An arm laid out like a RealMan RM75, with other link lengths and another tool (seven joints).
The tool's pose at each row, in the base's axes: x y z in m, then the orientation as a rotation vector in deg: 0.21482, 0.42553, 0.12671, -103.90, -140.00, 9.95; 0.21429, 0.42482, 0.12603, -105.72, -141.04, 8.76; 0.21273, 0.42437, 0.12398, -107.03, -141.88, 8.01; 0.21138, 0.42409, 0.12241, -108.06, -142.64, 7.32; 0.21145, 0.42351, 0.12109, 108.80, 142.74, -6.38; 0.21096, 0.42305, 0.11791, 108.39, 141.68, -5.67
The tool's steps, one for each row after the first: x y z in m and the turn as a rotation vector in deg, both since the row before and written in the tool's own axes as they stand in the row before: -0.00053, -0.00061, 0.00077, -1.78, -0.95, 0.61; 0.00003, -0.00137, 0.00222, -1.27, -0.80, 0.40; 0.00014, -0.00122, 0.00169, -1.10, -0.66, 0.28; -0.00053, 0.00001, 0.00134, -1.27, -0.66, 0.39; -0.00016, -0.00043, 0.00322, -1.01, -0.62, 0.24
